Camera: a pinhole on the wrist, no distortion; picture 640 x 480 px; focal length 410.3 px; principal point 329.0 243.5 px. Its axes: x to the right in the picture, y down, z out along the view. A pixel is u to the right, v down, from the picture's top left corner.
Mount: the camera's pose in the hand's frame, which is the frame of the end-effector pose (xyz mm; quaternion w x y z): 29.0 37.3 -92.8 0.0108 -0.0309 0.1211 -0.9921
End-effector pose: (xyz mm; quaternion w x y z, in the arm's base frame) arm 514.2 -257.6 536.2 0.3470 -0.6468 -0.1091 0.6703
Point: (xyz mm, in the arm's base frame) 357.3 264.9 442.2
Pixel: 53 433
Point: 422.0 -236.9 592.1
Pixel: 497 257
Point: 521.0 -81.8 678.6
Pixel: outside the picture
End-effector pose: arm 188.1 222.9 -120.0 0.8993 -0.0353 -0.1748 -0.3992
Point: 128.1 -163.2 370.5
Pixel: 88 375
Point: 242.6 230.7 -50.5
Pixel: 284 103
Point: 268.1 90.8 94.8
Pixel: 60 235
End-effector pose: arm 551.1 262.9 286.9 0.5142 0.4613 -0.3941 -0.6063
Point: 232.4 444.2 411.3
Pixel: 565 167
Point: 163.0 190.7 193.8
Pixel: 293 331
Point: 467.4 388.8 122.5
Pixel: outside the picture
